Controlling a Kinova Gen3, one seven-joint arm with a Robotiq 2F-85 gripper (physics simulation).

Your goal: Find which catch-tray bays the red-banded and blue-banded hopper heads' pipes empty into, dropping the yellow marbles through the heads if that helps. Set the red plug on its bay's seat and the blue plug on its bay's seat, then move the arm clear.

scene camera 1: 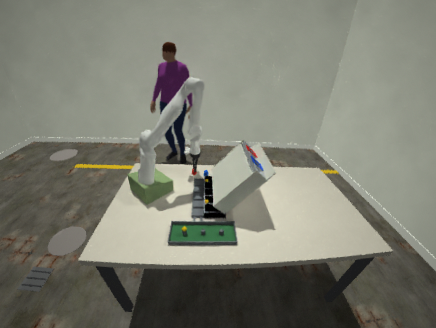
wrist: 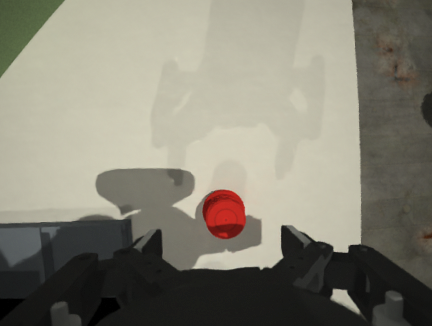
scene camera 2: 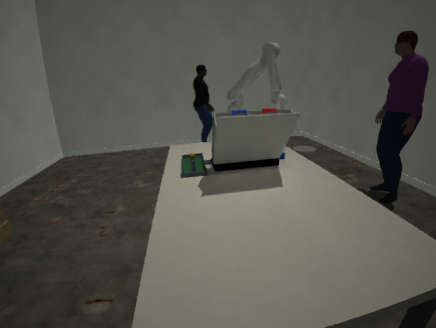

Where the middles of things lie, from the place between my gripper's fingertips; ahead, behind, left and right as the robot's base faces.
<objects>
Now: the red plug (wrist: 223,211) 30 mm below my hand and 10 mm behind it.
</objects>
